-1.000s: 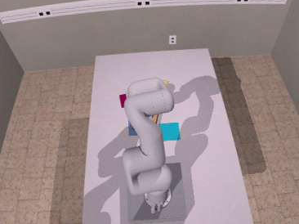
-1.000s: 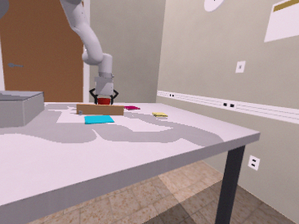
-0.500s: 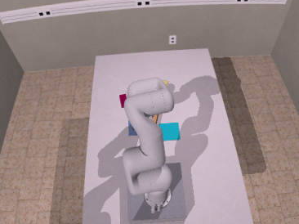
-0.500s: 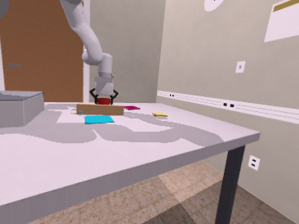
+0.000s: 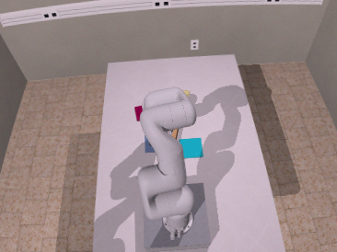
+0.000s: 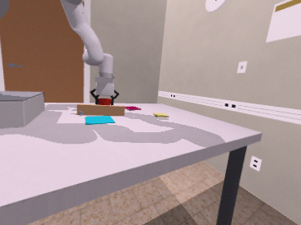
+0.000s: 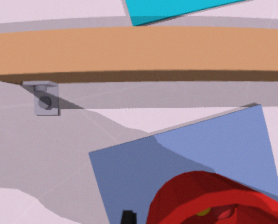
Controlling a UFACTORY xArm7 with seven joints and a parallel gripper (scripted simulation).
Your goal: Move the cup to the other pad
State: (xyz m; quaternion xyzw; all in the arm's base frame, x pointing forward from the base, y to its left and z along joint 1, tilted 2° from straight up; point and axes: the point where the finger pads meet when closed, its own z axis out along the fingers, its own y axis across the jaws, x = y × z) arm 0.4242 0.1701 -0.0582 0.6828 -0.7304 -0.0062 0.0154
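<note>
Right now the red cup is 20 mm below my hand. From my hand the other things lie so: yellow marble (10 mm to the right, 30 mm below); then blue pad (50 mm below); then wooden rail (10 mm behind, 100 mm to the right, 30 mm below).
</note>
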